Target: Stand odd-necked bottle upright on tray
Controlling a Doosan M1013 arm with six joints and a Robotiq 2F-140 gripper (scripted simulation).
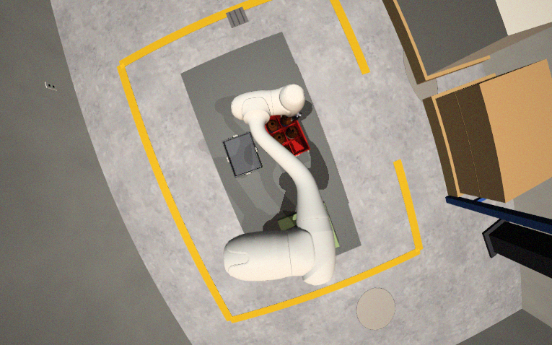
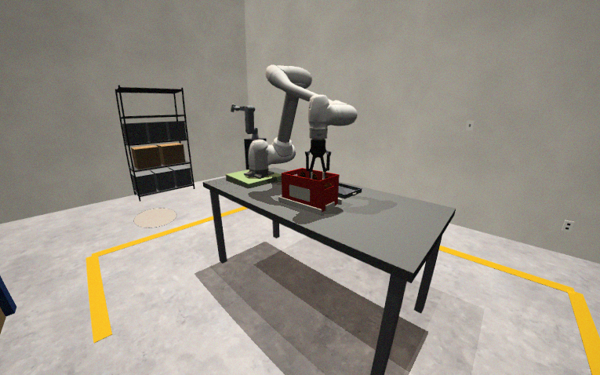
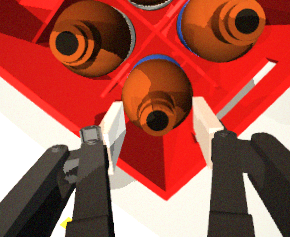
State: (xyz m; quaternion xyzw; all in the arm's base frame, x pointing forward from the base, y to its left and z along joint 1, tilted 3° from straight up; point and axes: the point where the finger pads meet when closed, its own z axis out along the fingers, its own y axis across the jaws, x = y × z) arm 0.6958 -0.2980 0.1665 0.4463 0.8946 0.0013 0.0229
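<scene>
Right now the red crate is 8 cm behind my hand, 6 cm to the left of it and 9 cm below it. Also, from my hand: dark grey tray 3 cm behind, 36 cm to the left, 16 cm below.
</scene>
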